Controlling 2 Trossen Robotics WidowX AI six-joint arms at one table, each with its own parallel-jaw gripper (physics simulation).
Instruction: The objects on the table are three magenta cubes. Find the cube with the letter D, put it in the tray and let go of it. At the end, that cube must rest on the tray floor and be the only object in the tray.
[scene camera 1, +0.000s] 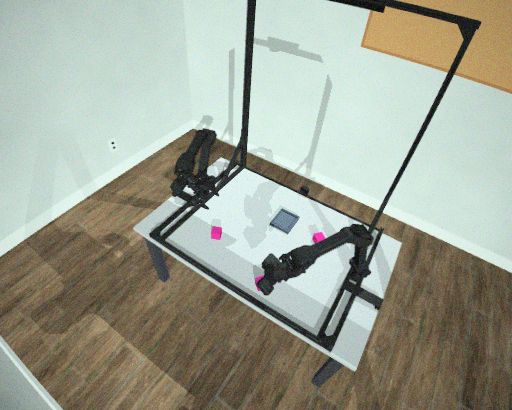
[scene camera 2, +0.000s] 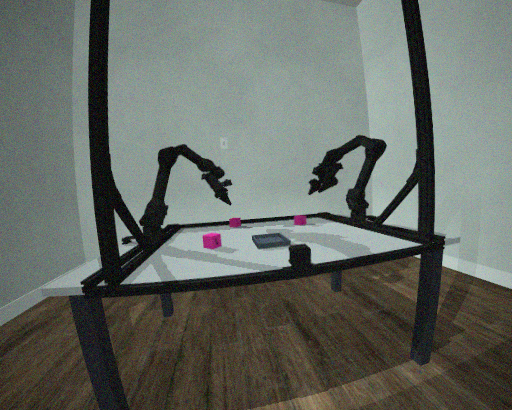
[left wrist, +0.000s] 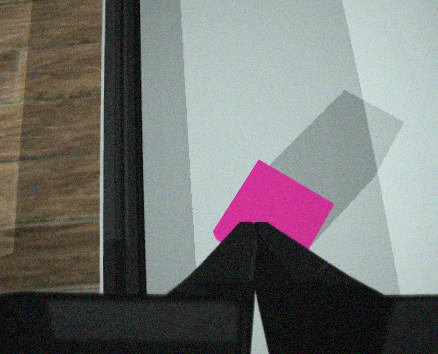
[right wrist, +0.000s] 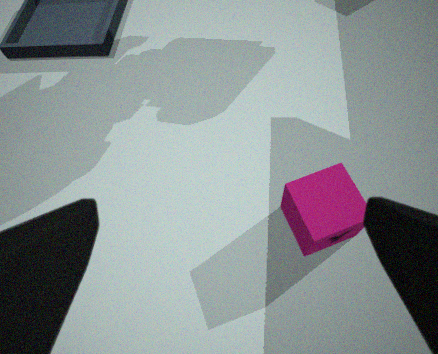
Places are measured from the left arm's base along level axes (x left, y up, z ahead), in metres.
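Pixels of known places: left gripper, between the fingertips: (scene camera 1: 264, 276) (scene camera 2: 231, 205) (left wrist: 252, 236); right gripper, between the fingertips: (scene camera 1: 213, 202) (scene camera 2: 313, 193) (right wrist: 234, 211); left arm's base, origin of its link: (scene camera 1: 355, 275) (scene camera 2: 153, 240); right arm's base, origin of its link: (scene camera 1: 203, 195) (scene camera 2: 358, 221).
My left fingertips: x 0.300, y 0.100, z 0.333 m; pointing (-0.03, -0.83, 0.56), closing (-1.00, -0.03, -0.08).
Note:
Ahead of a thing's pixels: the offset from my left fingertips to its top centre.
One magenta cube @(dz +0.015, dx -0.016, dy -0.074 m) (scene camera 1: 258, 283) (scene camera 2: 235, 222) (left wrist: 277, 197) lies under my left gripper (scene camera 2: 230, 203) (left wrist: 252, 236), which is shut, empty and above it. Its top is plain. A second magenta cube @(dz +0.352, dx -0.125, dy -0.074 m) (scene camera 1: 216, 233) (scene camera 2: 300, 220) (right wrist: 326, 204) lies by one fingertip of my right gripper (scene camera 1: 212, 200) (right wrist: 232, 210) in the right wrist view; this gripper is open, empty and raised. A dark mark on its side is too foreshortened to read. A third magenta cube @(dz -0.093, dx -0.398, dy -0.074 m) (scene camera 1: 319, 238) (scene camera 2: 209, 241) has a dark, unreadable mark on one side. The tray @(dz +0.114, dx -0.414, dy -0.101 m) (scene camera 1: 279, 229) (scene camera 2: 272, 244) (right wrist: 60, 51) is empty.
A black frame rail (left wrist: 122, 150) runs along the table edge beside the first cube. Tall black posts (scene camera 1: 247, 85) (scene camera 2: 98, 125) rise from the table frame. A small black box (scene camera 2: 300, 255) sits at the near edge in scene camera 2. Shadows cross the table.

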